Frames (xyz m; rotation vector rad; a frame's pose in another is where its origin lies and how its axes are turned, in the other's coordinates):
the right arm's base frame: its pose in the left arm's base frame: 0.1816 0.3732 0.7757 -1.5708 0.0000 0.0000
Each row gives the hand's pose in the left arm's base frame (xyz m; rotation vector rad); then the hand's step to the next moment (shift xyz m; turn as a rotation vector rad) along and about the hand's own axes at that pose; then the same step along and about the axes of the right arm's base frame.
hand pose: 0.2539 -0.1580 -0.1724 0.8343 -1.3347 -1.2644
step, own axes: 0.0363 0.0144 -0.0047 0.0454 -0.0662 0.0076
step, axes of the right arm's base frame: 0.0002 -0.0215 -0.0330 -0.0274 0.0528 -0.0545
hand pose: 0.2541 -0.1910 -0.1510 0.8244 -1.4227 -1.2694
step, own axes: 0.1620 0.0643 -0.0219 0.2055 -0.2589 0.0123
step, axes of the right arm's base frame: -0.0113 -0.0994 -0.1444 -0.0973 0.2009 -0.2441
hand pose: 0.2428 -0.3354 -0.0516 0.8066 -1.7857 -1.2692
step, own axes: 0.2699 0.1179 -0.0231 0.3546 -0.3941 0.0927
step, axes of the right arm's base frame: -0.1185 -0.1801 -0.2020 -0.2329 0.3101 -0.3732
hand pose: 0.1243 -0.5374 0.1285 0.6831 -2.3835 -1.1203
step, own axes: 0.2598 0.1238 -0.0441 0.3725 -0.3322 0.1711
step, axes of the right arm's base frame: -0.2126 -0.1657 -0.1102 -0.3063 0.3043 -0.3033
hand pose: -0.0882 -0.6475 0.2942 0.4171 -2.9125 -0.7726
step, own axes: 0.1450 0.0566 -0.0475 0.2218 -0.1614 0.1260
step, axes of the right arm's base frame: -0.1444 -0.0731 -0.0168 -0.1949 0.1840 -0.1389
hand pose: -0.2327 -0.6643 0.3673 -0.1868 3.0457 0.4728
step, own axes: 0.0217 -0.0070 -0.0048 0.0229 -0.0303 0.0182
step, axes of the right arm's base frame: -0.0208 -0.0009 -0.0105 -0.0182 0.0280 -0.0256
